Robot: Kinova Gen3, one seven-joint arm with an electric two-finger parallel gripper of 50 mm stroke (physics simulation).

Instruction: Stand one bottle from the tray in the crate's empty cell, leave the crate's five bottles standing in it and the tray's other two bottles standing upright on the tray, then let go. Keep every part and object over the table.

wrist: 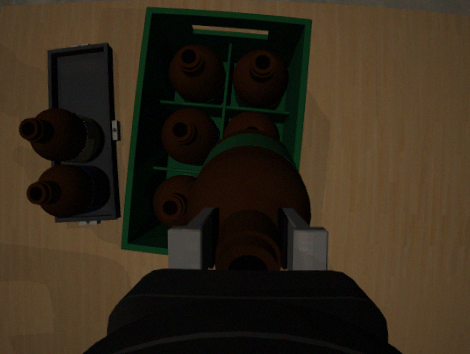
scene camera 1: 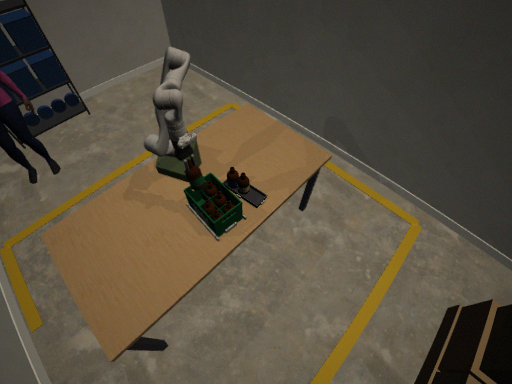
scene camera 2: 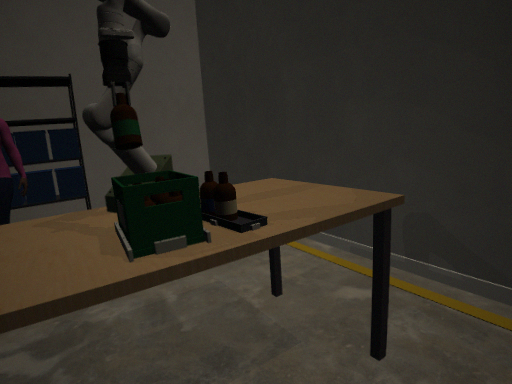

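Where they show: gripper, fingertip midpoint: (wrist: 248, 229) (scene camera 1: 191, 167) (scene camera 2: 122, 105); arm's base, origin of the base link: (scene camera 2: 147, 171).
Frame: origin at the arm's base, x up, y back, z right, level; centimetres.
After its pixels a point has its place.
Observation:
My gripper (scene camera 1: 190, 161) @(x 22.4, y -32.2, z 15.6 cm) (scene camera 2: 121, 95) (wrist: 248, 229) @(x 22.4, y -32.2, z 15.6 cm) is shut on the neck of a brown bottle with a green label (scene camera 1: 194, 175) @(x 20.6, y -35.7, z 17.1 cm) (scene camera 2: 126, 122) @(x 17.3, y -37.0, z 16.3 cm) (wrist: 250, 185) @(x 22.4, y -34.4, z 15.8 cm). It holds the bottle roughly upright, above the rim of the green crate (scene camera 1: 230, 221) @(x -8.6, y -53.0, z 13.7 cm) (scene camera 2: 165, 220) @(x -7.9, y -52.9, z 14.6 cm) (wrist: 135, 130) @(x 1.8, y -40.2, z 3.6 cm). In the wrist view five brown bottles stand in the crate's cells; the held bottle hides the remaining cell. A cream-label bottle (scene camera 1: 243, 184) @(x -5.2, y -43.7, z -8.0 cm) (scene camera 2: 225, 200) @(x -8.3, y -44.6, z -8.6 cm) (wrist: 60, 135) @(x -3.7, y -40.9, z -8.3 cm) and a blue-label bottle (scene camera 1: 232, 177) @(x -4.6, y -35.6, z -7.4 cm) (scene camera 2: 208, 192) @(x -6.4, y -36.4, z -7.3 cm) (wrist: 60, 191) @(x -3.0, y -33.7, z -8.1 cm) stand upright on the black tray (scene camera 1: 256, 198) @(x -15.2, y -51.8, z -10.6 cm) (scene camera 2: 246, 219) @(x -15.2, y -47.6, z -13.9 cm) (wrist: 80, 75) @(x -15.2, y -52.1, z -10.8 cm).
The crate stands between light strips (scene camera 2: 170, 244) @(x -13.9, y -54.1, z 14.6 cm) on the wooden table (scene camera 1: 150, 250) @(x -15.8, y -28.9, z 52.8 cm) (scene camera 2: 325, 200) @(x -15.7, y -49.9, z -50.8 cm) (wrist: 390, 150) @(x -15.7, y -37.9, z 38.4 cm). The tray lies close beside the crate. An olive block (scene camera 1: 175, 168) @(x -7.3, y -1.5, z 9.1 cm) is at the arm's base. A person (scene camera 1: 15, 120) and a rack stand beyond the table.

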